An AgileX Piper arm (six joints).
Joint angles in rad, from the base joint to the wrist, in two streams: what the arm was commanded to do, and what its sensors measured. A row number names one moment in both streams.
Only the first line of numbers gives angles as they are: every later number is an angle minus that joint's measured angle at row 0.
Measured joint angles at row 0:
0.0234 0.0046 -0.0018 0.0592 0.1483 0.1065
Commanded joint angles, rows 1 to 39:
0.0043 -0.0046 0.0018 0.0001 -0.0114 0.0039
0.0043 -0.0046 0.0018 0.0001 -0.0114 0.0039
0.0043 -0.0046 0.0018 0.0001 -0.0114 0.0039
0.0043 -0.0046 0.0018 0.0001 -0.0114 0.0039
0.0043 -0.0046 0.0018 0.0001 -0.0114 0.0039
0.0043 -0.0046 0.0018 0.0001 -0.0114 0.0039
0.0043 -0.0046 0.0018 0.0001 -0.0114 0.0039
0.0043 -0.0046 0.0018 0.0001 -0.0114 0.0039
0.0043 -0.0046 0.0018 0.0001 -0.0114 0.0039
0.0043 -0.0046 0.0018 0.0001 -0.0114 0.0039
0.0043 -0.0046 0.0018 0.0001 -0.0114 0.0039
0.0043 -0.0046 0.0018 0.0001 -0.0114 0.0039
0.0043 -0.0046 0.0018 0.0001 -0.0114 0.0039
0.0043 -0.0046 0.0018 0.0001 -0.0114 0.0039
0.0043 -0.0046 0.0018 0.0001 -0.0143 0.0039
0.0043 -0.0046 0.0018 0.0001 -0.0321 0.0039
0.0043 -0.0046 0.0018 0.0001 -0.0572 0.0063
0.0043 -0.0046 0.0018 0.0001 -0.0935 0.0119
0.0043 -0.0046 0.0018 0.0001 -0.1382 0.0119
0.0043 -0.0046 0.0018 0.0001 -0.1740 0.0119
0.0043 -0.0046 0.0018 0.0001 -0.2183 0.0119
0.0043 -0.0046 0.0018 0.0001 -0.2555 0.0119
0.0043 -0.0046 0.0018 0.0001 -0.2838 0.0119
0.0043 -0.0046 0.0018 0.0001 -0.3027 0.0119
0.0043 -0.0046 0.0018 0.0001 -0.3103 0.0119
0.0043 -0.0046 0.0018 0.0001 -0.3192 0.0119
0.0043 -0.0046 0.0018 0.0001 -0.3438 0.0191
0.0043 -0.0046 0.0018 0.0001 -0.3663 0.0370
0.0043 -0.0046 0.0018 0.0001 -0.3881 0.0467
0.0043 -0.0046 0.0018 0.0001 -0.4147 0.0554
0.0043 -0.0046 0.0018 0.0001 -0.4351 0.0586
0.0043 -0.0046 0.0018 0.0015 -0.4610 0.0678
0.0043 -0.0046 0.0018 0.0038 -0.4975 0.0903
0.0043 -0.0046 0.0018 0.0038 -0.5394 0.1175
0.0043 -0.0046 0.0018 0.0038 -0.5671 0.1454
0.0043 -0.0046 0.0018 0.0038 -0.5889 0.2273
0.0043 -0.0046 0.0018 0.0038 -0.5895 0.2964
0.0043 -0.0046 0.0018 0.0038 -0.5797 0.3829
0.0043 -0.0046 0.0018 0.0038 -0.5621 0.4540
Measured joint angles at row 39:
0.0000 0.0000 0.0000 0.0026 -0.5492 0.2189
